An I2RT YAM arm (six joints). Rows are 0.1 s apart.
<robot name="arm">
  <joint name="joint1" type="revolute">
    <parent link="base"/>
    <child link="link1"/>
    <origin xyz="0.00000 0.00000 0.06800"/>
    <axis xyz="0 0 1"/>
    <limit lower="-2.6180" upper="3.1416"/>
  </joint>
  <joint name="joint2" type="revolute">
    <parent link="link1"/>
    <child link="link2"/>
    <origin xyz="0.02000 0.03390 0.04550" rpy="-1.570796 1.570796 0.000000"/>
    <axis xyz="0 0 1"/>
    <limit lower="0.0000" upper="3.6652"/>
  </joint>
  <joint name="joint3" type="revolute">
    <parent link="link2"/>
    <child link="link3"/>
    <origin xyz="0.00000 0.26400 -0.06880" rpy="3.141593 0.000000 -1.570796"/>
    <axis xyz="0 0 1"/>
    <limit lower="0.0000" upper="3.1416"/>
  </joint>
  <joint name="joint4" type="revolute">
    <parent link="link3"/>
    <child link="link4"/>
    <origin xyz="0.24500 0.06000 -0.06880" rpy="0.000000 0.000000 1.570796"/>
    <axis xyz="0 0 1"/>
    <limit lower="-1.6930" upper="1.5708"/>
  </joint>
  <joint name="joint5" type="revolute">
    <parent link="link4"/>
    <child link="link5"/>
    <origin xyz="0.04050 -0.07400 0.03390" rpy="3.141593 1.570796 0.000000"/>
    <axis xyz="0 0 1"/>
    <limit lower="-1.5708" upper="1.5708"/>
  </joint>
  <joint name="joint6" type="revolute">
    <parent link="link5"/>
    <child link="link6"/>
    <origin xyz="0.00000 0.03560 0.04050" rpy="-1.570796 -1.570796 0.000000"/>
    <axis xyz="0 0 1"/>
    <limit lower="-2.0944" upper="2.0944"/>
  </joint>
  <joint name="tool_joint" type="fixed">
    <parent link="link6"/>
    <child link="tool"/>
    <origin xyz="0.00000 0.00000 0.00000"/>
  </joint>
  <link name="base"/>
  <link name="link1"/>
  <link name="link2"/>
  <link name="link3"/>
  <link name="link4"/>
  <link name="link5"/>
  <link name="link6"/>
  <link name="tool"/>
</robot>
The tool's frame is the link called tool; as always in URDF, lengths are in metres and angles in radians.
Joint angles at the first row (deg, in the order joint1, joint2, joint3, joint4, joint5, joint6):
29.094 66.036 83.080 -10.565 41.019 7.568
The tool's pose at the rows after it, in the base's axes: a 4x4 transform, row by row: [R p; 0 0 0 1], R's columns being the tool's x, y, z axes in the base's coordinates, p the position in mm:
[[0.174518 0.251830 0.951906 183.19], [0.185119 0.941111 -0.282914 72.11], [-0.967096 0.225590 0.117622 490.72], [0 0 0 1]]
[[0.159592 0.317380 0.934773 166.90], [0.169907 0.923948 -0.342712 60.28], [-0.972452 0.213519 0.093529 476.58], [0 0 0 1]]
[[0.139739 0.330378 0.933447 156.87], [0.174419 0.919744 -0.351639 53.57], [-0.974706 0.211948 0.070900 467.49], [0 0 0 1]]
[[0.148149 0.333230 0.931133 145.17], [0.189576 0.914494 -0.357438 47.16], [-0.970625 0.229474 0.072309 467.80], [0 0 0 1]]
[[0.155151 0.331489 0.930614 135.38], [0.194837 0.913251 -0.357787 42.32], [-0.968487 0.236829 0.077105 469.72], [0 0 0 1]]
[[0.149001 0.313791 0.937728 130.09], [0.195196 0.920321 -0.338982 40.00], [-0.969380 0.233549 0.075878 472.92], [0 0 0 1]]
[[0.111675 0.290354 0.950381 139.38], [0.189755 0.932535 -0.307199 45.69], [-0.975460 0.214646 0.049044 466.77], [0 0 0 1]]
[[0.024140 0.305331 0.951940 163.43], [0.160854 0.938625 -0.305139 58.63], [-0.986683 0.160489 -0.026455 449.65], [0 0 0 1]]
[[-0.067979 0.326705 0.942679 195.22], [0.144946 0.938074 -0.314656 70.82], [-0.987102 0.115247 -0.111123 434.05], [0 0 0 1]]
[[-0.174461 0.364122 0.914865 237.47], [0.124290 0.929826 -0.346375 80.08], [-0.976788 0.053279 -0.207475 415.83], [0 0 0 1]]
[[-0.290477 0.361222 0.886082 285.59], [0.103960 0.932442 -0.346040 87.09], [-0.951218 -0.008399 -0.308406 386.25], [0 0 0 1]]
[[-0.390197 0.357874 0.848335 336.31], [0.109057 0.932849 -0.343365 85.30], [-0.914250 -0.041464 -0.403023 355.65], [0 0 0 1]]
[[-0.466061 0.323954 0.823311 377.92], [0.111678 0.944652 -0.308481 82.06], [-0.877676 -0.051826 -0.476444 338.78], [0 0 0 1]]
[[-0.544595 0.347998 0.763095 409.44], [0.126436 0.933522 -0.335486 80.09], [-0.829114 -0.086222 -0.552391 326.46], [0 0 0 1]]
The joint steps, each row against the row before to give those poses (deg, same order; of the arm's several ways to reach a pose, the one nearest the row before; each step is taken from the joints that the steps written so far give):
-0.264 -7.037 -5.635 1.691 3.962 -1.235
-0.353 -4.754 -4.576 -1.663 3.346 -0.007
-0.351 -2.906 -2.289 -2.549 0.276 1.317
0.002 -2.373 -0.442 -1.764 0.353 0.882
0.173 -1.765 0.088 -1.407 0.176 0.088
-0.003 -0.619 0.964 -1.842 -1.143 0.087
-0.084 1.400 -0.434 -0.622 -1.934 0.790
-0.002 4.124 -0.970 -1.140 -0.091 1.317
-1.310 6.326 1.044 -1.579 -0.962 2.273
-2.626 8.700 2.894 -1.852 -1.224 1.768
-2.905 9.577 2.207 0.264 -3.602 0.533
-3.700 10.371 4.127 0.262 -4.396 0.527
-2.727 8.969 6.939 -1.826 -5.093 -0.528
-1.407 8.261 9.050 -6.930 -0.370 1.482

